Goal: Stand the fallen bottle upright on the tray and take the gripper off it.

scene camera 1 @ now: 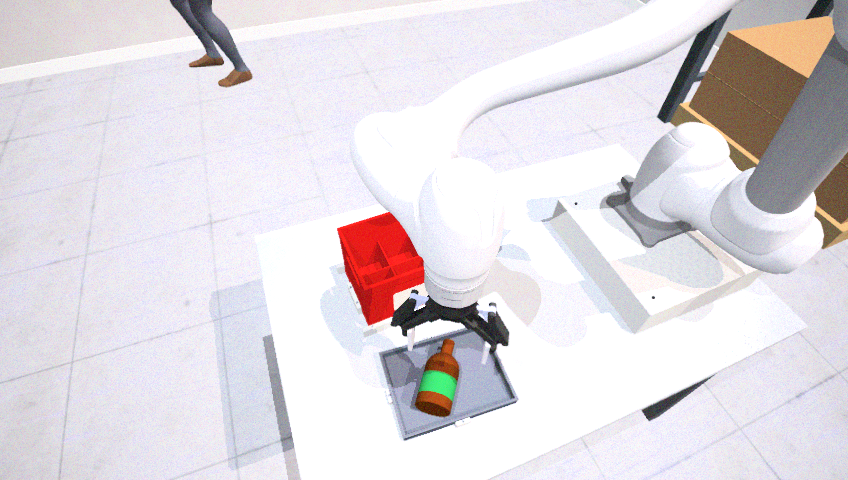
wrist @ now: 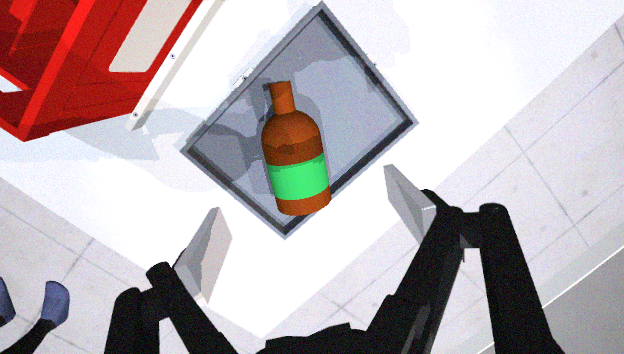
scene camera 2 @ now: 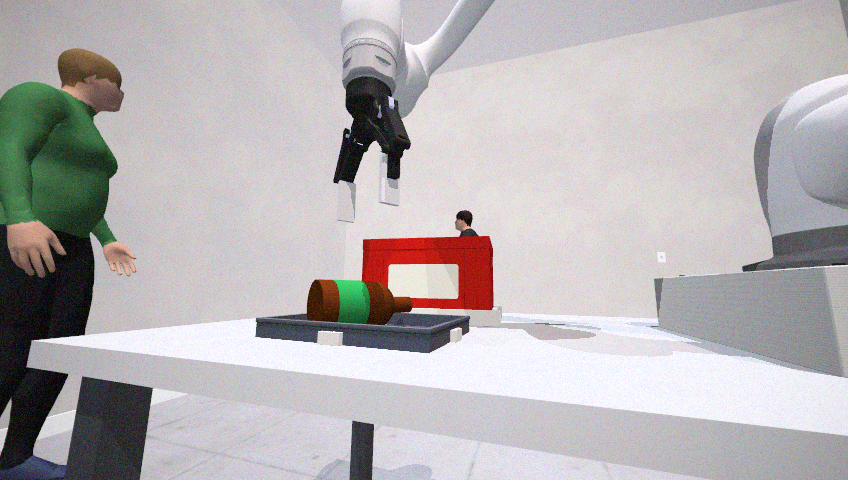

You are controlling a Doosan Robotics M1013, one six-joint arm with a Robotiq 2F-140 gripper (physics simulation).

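Observation:
A brown bottle with a green label lies on its side on the grey tray. In scene camera 1 its neck points toward the red crate's side of the tray. In the wrist view its neck points up and its base is at the tray's lower corner. My gripper is open, with its two pale fingertips wide apart and nothing between them. It hangs well above the tray and the bottle, apart from both.
A red crate with compartments stands beside the tray. The arm's base stands on a pale box-shaped mount on the white table. A person in green stands by the table.

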